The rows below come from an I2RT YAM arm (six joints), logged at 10 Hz.
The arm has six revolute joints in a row. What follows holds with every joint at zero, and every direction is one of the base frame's. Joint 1 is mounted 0.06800 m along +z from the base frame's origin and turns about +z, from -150.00 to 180.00 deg. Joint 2 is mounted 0.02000 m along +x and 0.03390 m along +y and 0.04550 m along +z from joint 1 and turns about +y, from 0.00 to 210.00 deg. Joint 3 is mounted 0.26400 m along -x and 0.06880 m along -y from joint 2 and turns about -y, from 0.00 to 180.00 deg. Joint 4 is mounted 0.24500 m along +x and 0.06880 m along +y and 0.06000 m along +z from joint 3 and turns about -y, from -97.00 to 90.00 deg. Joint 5 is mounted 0.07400 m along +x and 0.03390 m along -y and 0.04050 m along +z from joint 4 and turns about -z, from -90.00 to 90.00 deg. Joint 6 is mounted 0.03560 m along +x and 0.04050 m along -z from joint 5 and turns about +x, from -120.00 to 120.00 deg. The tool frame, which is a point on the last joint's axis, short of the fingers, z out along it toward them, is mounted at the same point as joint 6; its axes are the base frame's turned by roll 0.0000, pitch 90.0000 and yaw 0.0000 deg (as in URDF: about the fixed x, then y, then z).
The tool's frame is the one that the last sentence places.
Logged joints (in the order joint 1, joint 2, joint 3, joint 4, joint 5, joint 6), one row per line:
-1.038 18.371 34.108 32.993 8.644 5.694
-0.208 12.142 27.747 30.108 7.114 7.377
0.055 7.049 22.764 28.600 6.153 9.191
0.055 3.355 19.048 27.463 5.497 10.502
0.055 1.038 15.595 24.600 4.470 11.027
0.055 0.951 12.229 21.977 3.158 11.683
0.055 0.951 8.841 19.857 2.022 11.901
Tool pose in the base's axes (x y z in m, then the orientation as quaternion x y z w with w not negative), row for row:
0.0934 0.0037 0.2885 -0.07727 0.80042 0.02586 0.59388
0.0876 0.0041 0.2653 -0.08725 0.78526 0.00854 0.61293
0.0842 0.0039 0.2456 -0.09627 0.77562 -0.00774 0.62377
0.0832 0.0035 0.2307 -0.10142 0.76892 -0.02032 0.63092
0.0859 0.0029 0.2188 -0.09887 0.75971 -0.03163 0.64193
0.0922 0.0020 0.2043 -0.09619 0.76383 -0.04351 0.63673
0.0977 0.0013 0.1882 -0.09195 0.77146 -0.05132 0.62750
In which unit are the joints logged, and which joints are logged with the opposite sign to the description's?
The joints are logged in degrees. Opposite sign: joint 4, joint 5, joint 6.
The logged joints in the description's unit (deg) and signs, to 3 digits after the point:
-1.038 18.371 34.108 -32.993 -8.644 -5.694
-0.208 12.142 27.747 -30.108 -7.114 -7.377
0.055 7.049 22.764 -28.600 -6.153 -9.191
0.055 3.355 19.048 -27.463 -5.497 -10.502
0.055 1.038 15.595 -24.600 -4.470 -11.027
0.055 0.951 12.229 -21.977 -3.158 -11.683
0.055 0.951 8.841 -19.857 -2.022 -11.901

